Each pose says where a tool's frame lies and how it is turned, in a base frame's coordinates. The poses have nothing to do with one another.
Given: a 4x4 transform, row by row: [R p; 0 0 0 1], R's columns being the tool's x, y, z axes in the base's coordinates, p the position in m. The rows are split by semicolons.
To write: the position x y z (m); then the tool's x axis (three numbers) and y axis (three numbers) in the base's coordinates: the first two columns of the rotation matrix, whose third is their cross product. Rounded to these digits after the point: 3 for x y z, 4 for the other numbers.
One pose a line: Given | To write
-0.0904 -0.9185 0.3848 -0.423; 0.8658 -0.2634 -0.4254 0.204; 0.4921 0.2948 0.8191 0.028; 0 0 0 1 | -0.423 0.204 0.028 -0.0904 0.8658 0.4921 -0.9185 -0.2634 0.2948
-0.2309 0.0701 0.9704 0.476; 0.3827 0.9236 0.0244 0.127; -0.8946 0.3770 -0.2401 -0.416; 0 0 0 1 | 0.476 0.127 -0.416 -0.2309 0.3827 -0.8946 0.0701 0.9236 0.3770
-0.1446 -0.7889 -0.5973 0.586; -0.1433 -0.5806 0.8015 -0.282; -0.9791 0.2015 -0.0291 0.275; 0 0 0 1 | 0.586 -0.282 0.275 -0.1446 -0.1433 -0.9791 -0.7889 -0.5806 0.2015
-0.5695 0.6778 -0.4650 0.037; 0.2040 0.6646 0.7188 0.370; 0.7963 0.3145 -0.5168 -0.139; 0 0 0 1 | 0.037 0.370 -0.139 -0.5695 0.2040 0.7963 0.6778 0.6646 0.3145
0.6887 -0.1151 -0.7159 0.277; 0.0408 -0.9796 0.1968 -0.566; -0.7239 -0.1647 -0.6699 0.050; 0 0 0 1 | 0.277 -0.566 0.050 0.6887 0.0408 -0.7239 -0.1151 -0.9796 -0.1647
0.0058 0.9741 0.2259 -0.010; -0.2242 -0.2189 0.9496 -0.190; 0.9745 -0.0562 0.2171 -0.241; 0 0 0 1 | -0.010 -0.190 -0.241 0.0058 -0.2242 0.9745 0.9741 -0.2189 -0.0562
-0.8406 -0.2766 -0.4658 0.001; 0.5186 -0.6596 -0.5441 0.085; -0.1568 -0.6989 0.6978 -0.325; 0 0 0 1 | 0.001 0.085 -0.325 -0.8406 0.5186 -0.1568 -0.2766 -0.6596 -0.6989
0.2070 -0.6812 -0.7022 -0.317; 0.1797 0.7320 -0.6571 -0.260; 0.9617 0.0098 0.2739 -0.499; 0 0 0 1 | -0.317 -0.260 -0.499 0.2070 0.1797 0.9617 -0.6812 0.7320 0.0098
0.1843 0.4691 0.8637 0.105; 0.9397 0.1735 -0.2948 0.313; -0.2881 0.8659 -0.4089 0.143; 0 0 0 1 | 0.105 0.313 0.143 0.1843 0.9397 -0.2881 0.4691 0.1735 0.8659
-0.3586 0.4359 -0.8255 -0.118; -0.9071 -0.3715 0.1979 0.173; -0.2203 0.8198 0.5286 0.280; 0 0 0 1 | -0.118 0.173 0.280 -0.3586 -0.9071 -0.2203 0.4359 -0.3715 0.8198
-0.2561 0.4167 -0.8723 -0.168; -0.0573 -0.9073 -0.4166 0.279; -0.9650 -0.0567 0.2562 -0.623; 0 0 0 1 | -0.168 0.279 -0.623 -0.2561 -0.0573 -0.9650 0.4167 -0.9073 -0.0567
